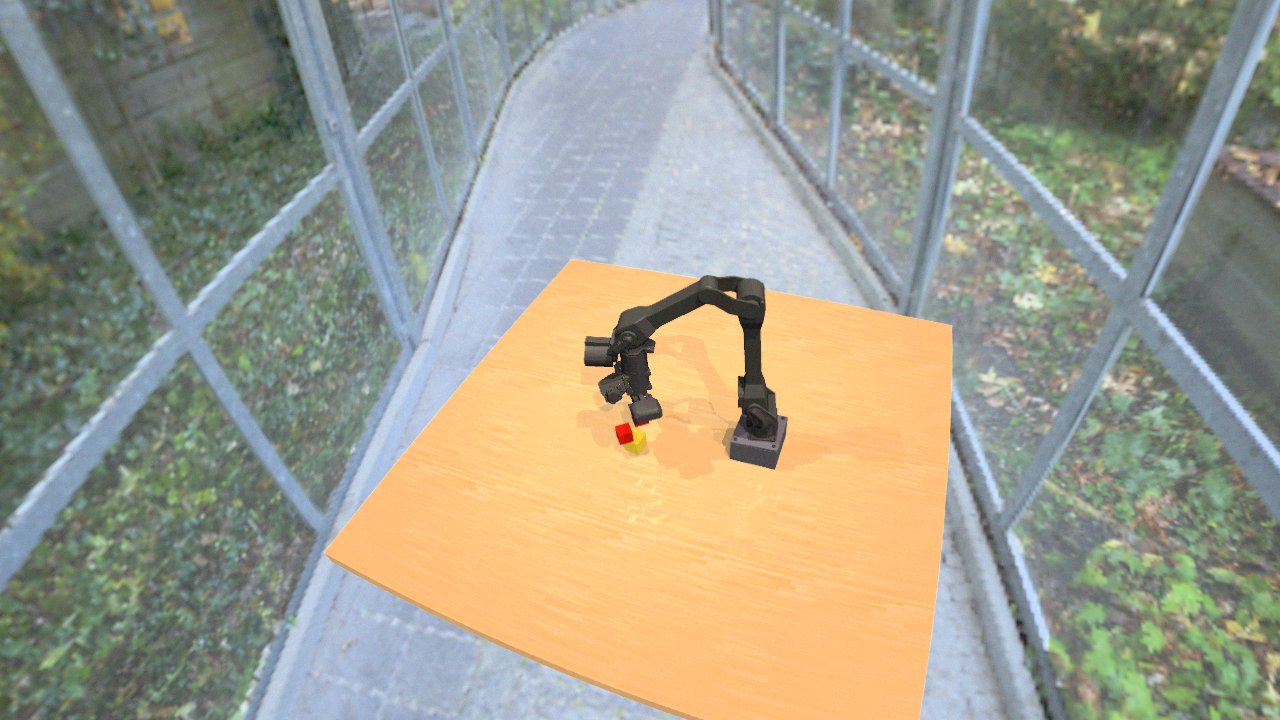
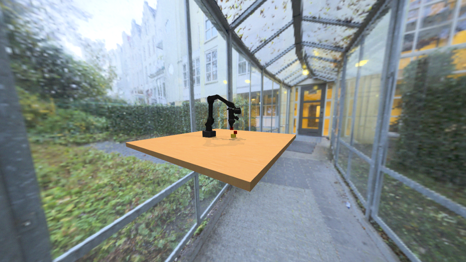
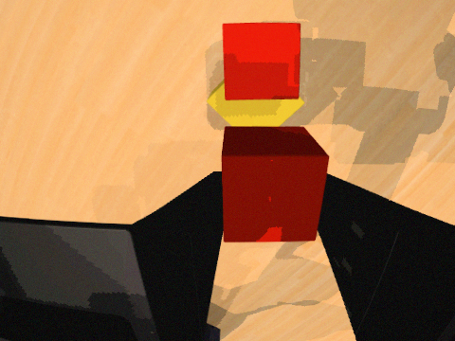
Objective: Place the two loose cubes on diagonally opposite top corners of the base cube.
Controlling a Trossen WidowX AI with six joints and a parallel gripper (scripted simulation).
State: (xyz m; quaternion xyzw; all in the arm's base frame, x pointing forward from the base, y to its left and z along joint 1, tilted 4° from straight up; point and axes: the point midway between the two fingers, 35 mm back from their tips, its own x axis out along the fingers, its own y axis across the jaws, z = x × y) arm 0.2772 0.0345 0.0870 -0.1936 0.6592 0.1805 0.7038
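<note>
Now: gripper tip 2 cm short of the yellow cube, 1 cm to the right of it and 8 cm above it.
</note>
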